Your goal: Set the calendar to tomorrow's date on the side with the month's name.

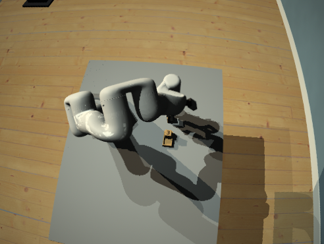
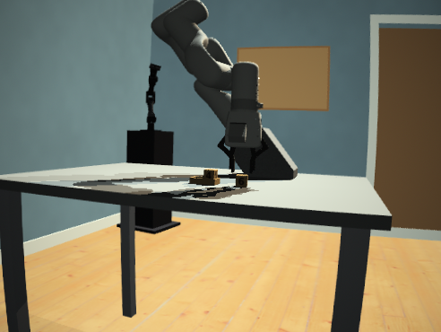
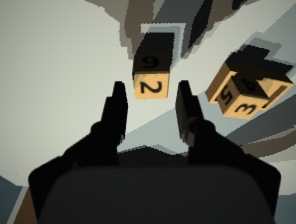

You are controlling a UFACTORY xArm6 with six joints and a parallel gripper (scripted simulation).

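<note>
Now: hand 40 mm above the wooden number cube. From my hand the other things lie so: wooden calendar tray 110 mm to the right, 50 mm below, 10 mm ahead.
</note>
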